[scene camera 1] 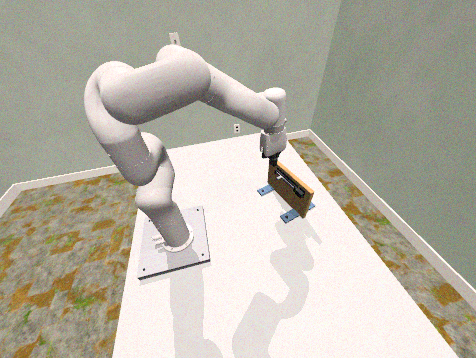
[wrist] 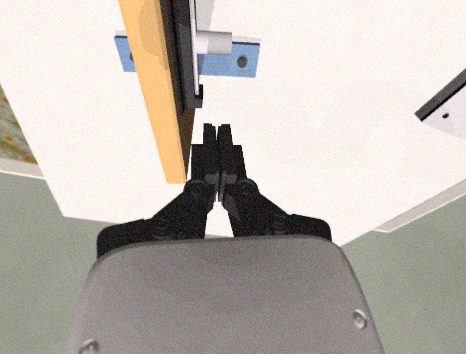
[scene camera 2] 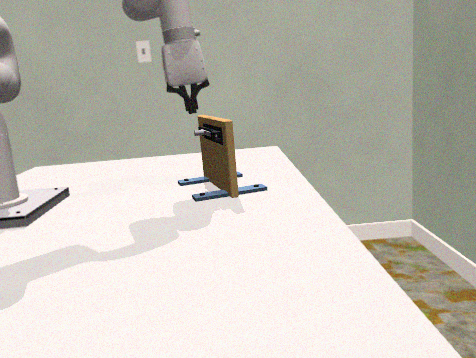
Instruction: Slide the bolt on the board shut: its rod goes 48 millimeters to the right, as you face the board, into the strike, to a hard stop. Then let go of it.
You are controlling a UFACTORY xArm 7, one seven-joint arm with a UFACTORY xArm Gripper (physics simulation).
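Where they show: gripper, between the fingertips: [scene camera 1: 273, 164] [wrist: 215, 140] [scene camera 2: 192, 113]; arm's base, origin of its link: [scene camera 1: 178, 237].
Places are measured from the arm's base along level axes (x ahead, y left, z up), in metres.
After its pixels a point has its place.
The upright wooden board [scene camera 1: 287, 194] @(x 0.498, y 0.013, z 0.030 m) [scene camera 2: 216, 162] @(x 0.499, y 0.005, z 0.041 m) [wrist: 152, 75] @(x 0.498, y 0.063, z 0.146 m) carries a black bolt housing with a pale rod. The bolt's light cylindrical knob [scene camera 1: 280, 177] @(x 0.472, y 0.048, z 0.115 m) [scene camera 2: 200, 132] @(x 0.470, y 0.046, z 0.112 m) [wrist: 216, 42] @(x 0.466, y 0.049, z 0.117 m) sticks out from the board's face, near the left part of the housing. The black strike [scene camera 1: 299, 192] @(x 0.496, y -0.058, z 0.120 m) is at the right end; the gap between rod tip and strike is too small to judge. My gripper [scene camera 1: 273, 163] @(x 0.458, y 0.092, z 0.157 m) [scene camera 2: 192, 111] @(x 0.458, y 0.092, z 0.157 m) [wrist: 215, 140] @(x 0.458, y 0.092, z 0.157 m) is shut and empty. Its fingertips are above the board's left end, slightly out on the knob side, apart from the knob.
Blue feet [scene camera 1: 290, 216] @(x 0.472, y -0.069, z -0.017 m) [scene camera 2: 252, 190] @(x 0.570, y -0.066, z -0.020 m) [wrist: 225, 67] @(x 0.442, y 0.123, z -0.017 m) support the board and stick out at both faces on the white table [scene camera 1: 240, 300] @(x 0.161, y -0.286, z -0.025 m) [scene camera 2: 250, 280] @(x 0.490, y -0.518, z -0.025 m) [wrist: 320, 125] @(x 0.265, y 0.184, z -0.025 m). The robot's base plate [scene camera 1: 150, 260] @(x -0.109, y -0.057, z 0.001 m) [scene camera 2: 37, 210] @(x 0.104, y -0.071, z -0.008 m) [wrist: 450, 112] @(x 0.096, y 0.098, z -0.001 m) is on the knob side of the board.
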